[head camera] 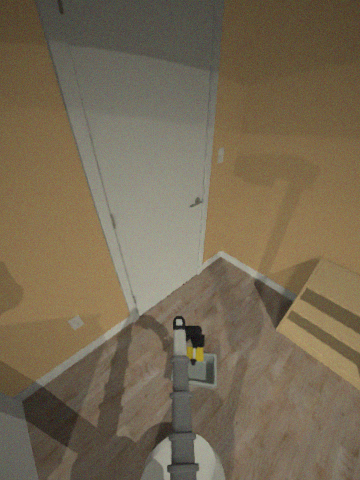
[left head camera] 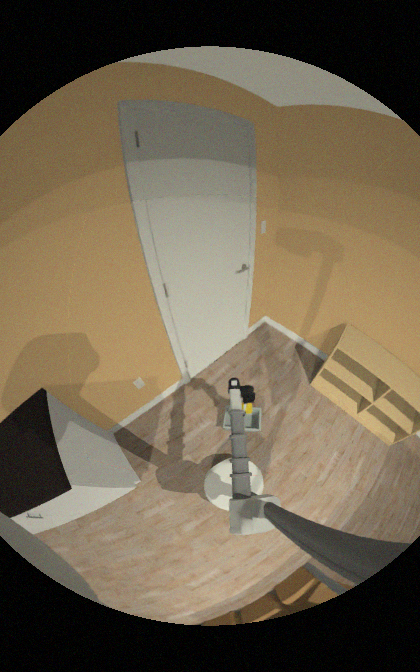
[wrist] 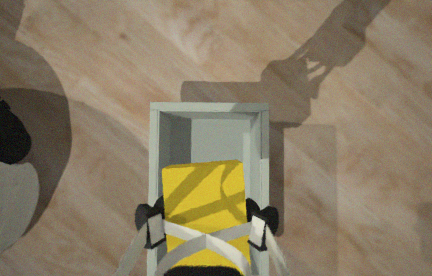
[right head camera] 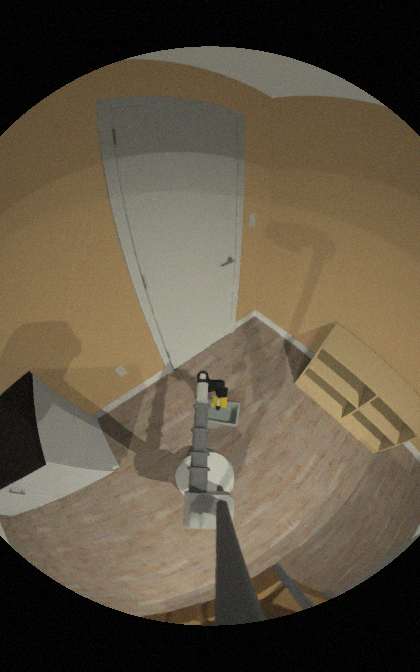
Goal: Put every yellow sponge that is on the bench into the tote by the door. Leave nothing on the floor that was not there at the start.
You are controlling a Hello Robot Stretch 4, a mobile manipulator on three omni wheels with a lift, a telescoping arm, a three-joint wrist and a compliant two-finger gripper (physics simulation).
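A yellow sponge (wrist: 205, 200) (head camera: 200, 354) (left head camera: 249, 408) (right head camera: 216, 402) is held between the two fingers of my gripper (wrist: 207, 212), which is shut on it. The grey-green tote (wrist: 155, 135) (head camera: 216, 370) (left head camera: 260, 420) (right head camera: 238, 415) stands on the floor in front of the door. In the wrist view the sponge lies over the near part of the tote's opening, in line with its long sides. The tote's far inner floor shows bare; its near part is hidden by the sponge and the gripper. The bench cannot be made out.
The white door (head camera: 150, 175) (left head camera: 200, 250) (right head camera: 185, 240) is behind the tote. A wooden shelf unit (head camera: 320, 272) (left head camera: 350, 340) (right head camera: 340, 340) stands to the right. A white cabinet (left head camera: 90, 455) (right head camera: 70, 435) stands at the left. A round white base (left head camera: 215, 485) (right head camera: 185, 477) is below the arm.
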